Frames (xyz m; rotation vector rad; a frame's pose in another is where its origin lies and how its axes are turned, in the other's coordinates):
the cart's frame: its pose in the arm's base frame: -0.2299 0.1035 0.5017 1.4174 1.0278 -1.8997
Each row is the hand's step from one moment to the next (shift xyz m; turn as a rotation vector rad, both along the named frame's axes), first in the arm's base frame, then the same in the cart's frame.
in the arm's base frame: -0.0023 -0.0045 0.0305 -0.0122 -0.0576 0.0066
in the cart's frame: -0.0286 -0.0070 0.0096 -0.0036 0.0207 0.0554
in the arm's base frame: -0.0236 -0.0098 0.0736 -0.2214 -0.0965 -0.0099
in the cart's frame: -0.0636 -0.0317 0.0319 0.0727 -0.1194 0.1972
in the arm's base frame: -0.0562 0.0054 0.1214 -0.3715 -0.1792 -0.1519
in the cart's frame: -0.0996 -0.0779 0.0439 0.2512 -0.1570 0.3247
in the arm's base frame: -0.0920 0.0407 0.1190 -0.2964 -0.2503 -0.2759
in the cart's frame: -0.0864 -0.1253 0.0334 0.3469 -0.0269 0.3249
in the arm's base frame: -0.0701 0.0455 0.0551 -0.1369 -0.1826 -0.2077
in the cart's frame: -0.0316 -0.0946 0.0080 0.2360 0.0449 0.1936
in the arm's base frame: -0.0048 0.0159 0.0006 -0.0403 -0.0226 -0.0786
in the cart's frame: 0.0010 -0.0128 -0.0106 0.0866 0.0003 0.0285
